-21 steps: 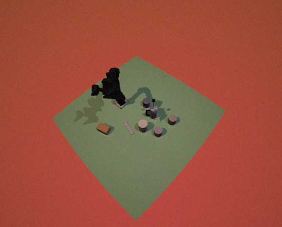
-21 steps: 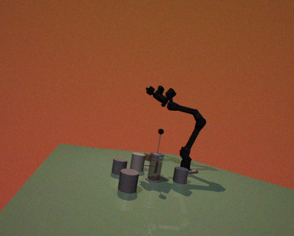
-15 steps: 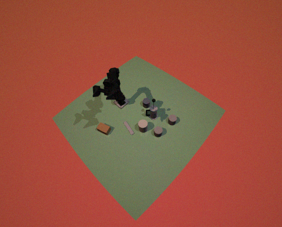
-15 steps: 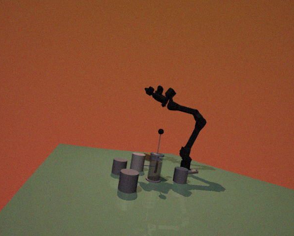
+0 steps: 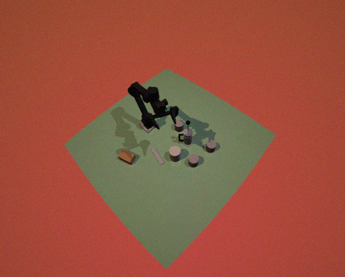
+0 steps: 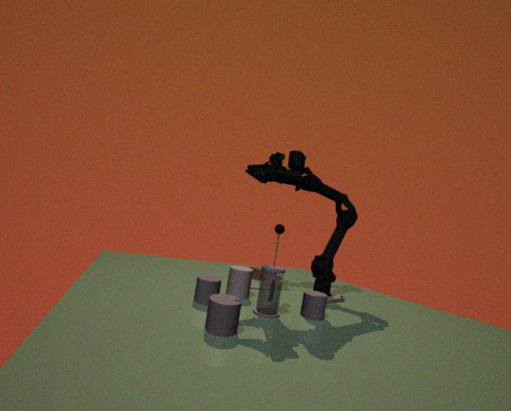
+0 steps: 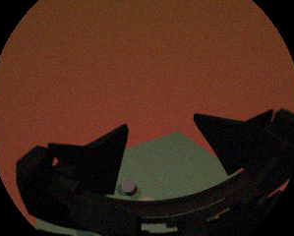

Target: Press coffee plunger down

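The coffee press lies 7 cm behind my gripper tip, 19 cm to the left of it and 33 cm below it. Round my gripper tip: flat grey strip (12 cm behind, 5 cm to the right, 45 cm below).
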